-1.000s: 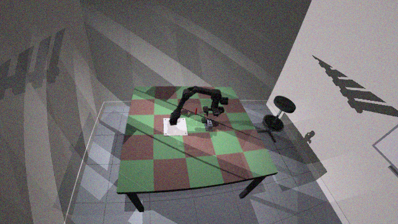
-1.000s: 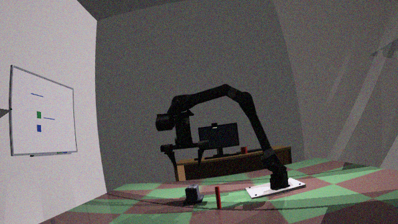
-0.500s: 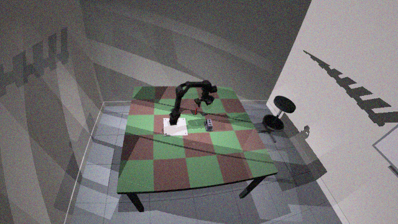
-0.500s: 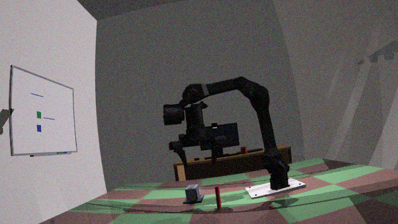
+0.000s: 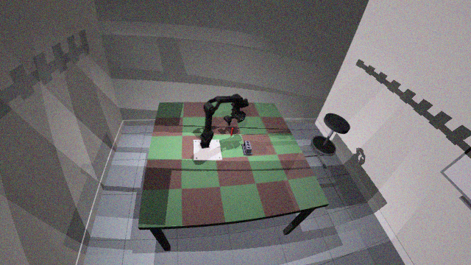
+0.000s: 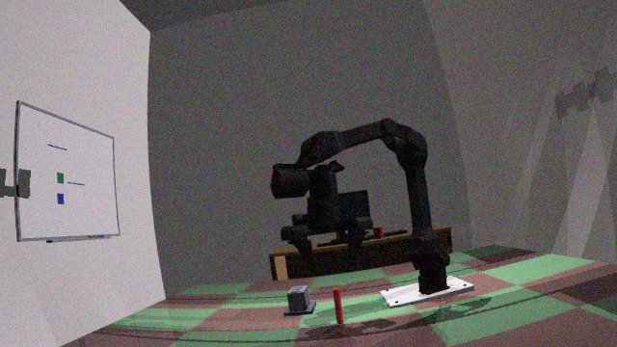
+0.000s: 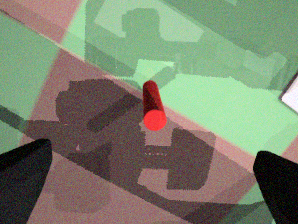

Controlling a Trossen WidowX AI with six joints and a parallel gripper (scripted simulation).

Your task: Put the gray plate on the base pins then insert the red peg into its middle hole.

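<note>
Now: the red peg 9 cm below my gripper tip. The rest, counted from my gripper tip: gray plate 19 cm to the right, 8 cm below, 7 cm ahead; base 19 cm to the right, 12 cm below, 7 cm ahead.
</note>
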